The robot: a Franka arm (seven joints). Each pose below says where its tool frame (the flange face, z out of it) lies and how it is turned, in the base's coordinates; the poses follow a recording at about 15 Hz.
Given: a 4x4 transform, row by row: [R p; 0 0 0 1], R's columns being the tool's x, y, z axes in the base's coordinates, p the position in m. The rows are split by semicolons.
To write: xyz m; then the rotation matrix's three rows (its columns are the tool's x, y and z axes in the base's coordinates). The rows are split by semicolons. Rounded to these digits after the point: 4 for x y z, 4 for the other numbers.
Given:
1: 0.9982 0.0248 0.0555 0.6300; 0.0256 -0.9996 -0.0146 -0.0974; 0.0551 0.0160 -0.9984 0.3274; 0 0 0 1
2: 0.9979 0.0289 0.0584 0.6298; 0.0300 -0.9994 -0.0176 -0.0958; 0.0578 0.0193 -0.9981 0.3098; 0 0 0 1
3: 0.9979 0.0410 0.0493 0.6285; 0.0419 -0.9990 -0.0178 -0.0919; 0.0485 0.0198 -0.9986 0.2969; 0 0 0 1
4: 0.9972 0.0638 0.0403 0.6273; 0.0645 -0.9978 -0.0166 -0.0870; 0.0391 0.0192 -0.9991 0.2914; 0 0 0 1
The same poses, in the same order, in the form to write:
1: 0.6300 -0.0974 0.3274; 0.9982 0.0248 0.0555; 0.0256 -0.9996 -0.0146; 0.0551 0.0160 -0.9984
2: 0.6298 -0.0958 0.3098; 0.9979 0.0289 0.0584; 0.0300 -0.9994 -0.0176; 0.0578 0.0193 -0.9981
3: 0.6285 -0.0919 0.2969; 0.9979 0.0410 0.0493; 0.0419 -0.9990 -0.0178; 0.0485 0.0198 -0.9986
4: 0.6273 -0.0870 0.2914; 0.9972 0.0638 0.0403; 0.0645 -0.9978 -0.0166; 0.0391 0.0192 -0.9991
